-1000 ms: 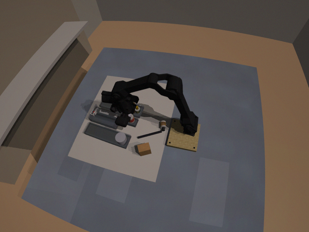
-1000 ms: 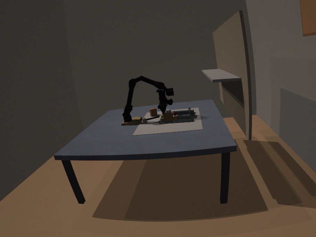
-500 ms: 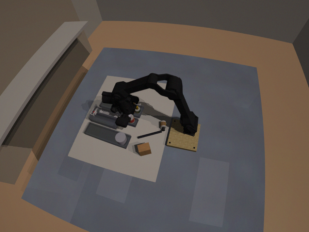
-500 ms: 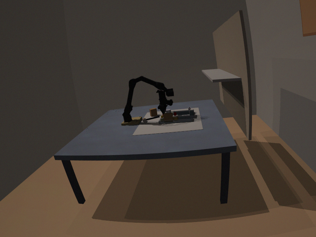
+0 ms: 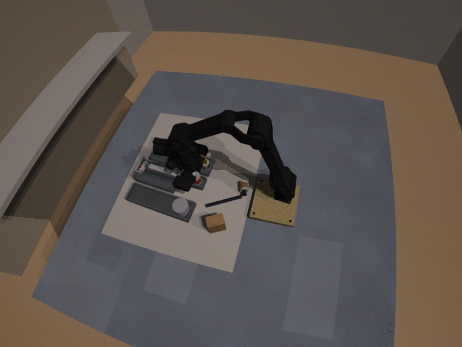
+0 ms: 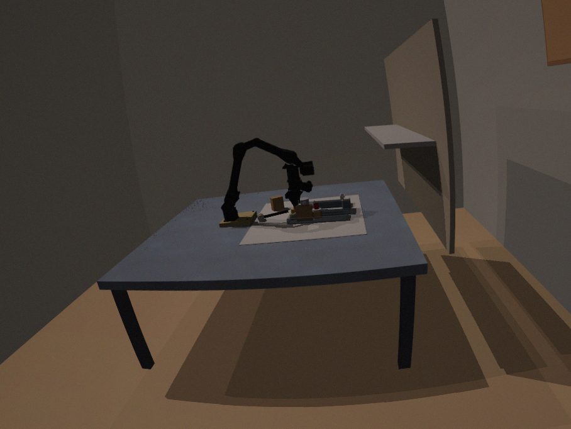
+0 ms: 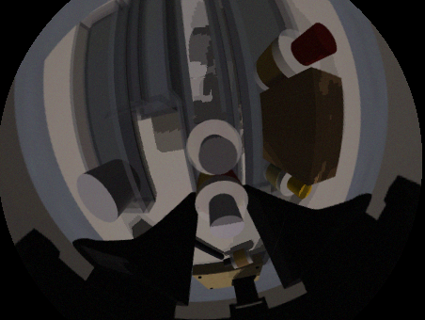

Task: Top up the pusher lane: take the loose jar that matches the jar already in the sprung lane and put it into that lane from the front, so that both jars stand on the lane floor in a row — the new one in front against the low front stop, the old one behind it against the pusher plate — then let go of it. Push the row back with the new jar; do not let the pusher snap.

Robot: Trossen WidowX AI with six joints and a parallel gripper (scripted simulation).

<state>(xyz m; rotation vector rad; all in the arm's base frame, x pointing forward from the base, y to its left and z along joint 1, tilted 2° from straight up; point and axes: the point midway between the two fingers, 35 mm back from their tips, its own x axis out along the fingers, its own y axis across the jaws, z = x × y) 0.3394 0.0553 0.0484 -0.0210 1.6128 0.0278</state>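
Right now the yellow-lidded jar is 8 cm to the right of my gripper tip and 1 cm below it. Round my gripper tip: black rod: 13 cm behind, 4 cm to the left, 4 cm below; red-lidded jar: 11 cm ahead, 7 cm to the right; grey cylinder: 13 cm to the left, 2 cm below.
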